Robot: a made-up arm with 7 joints.
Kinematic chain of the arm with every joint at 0, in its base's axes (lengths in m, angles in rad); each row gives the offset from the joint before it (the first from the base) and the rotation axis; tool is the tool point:
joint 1: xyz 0 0.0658 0 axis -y
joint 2: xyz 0 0.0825 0 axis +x
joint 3: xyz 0 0 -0.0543 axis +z
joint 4: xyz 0 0 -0.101 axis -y
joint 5: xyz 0 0 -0.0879 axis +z
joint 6: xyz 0 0 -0.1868 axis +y
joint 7: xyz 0 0 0 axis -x
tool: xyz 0 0 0
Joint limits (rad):
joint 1: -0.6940..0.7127
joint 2: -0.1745..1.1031
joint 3: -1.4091..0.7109
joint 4: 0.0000..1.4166
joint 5: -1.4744..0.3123
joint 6: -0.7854..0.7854
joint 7: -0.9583..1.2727
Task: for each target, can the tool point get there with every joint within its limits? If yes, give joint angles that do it. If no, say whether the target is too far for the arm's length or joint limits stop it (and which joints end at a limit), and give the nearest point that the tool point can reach.
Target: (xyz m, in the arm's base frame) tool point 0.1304 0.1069 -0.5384
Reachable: no: too far | nearest point 0.1009 0.1163 -0.4168 | short by 0.126 m
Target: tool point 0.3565 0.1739 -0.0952
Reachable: yes | joints 0.5937 0.2688 -0.2006 1.1193 0.0464 -0.3097 0.0045
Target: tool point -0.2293 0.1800 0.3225
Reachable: no: joint limits stop it (at a limit: joint 1, joint 2, joint 3, joint 4) | nearest point 0.1105 0.4044 0.1868 | short by 0.429 m
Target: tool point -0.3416 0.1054 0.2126
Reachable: no: joint limits stop it (at a limit: joint 1, joint 3, joint 4) | nearest point -0.1343 -0.0562 -0.2298 | short by 0.515 m
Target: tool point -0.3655 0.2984 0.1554
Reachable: no: joint limits stop it (at a limit: joint 1, joint 4) | nearest point -0.1666 0.4904 -0.2003 | short by 0.450 m
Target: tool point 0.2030 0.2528 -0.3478
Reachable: yes | joints 0.2597 0.4875 -0.6975 0.5324 0.0599 0.5131 0.7547
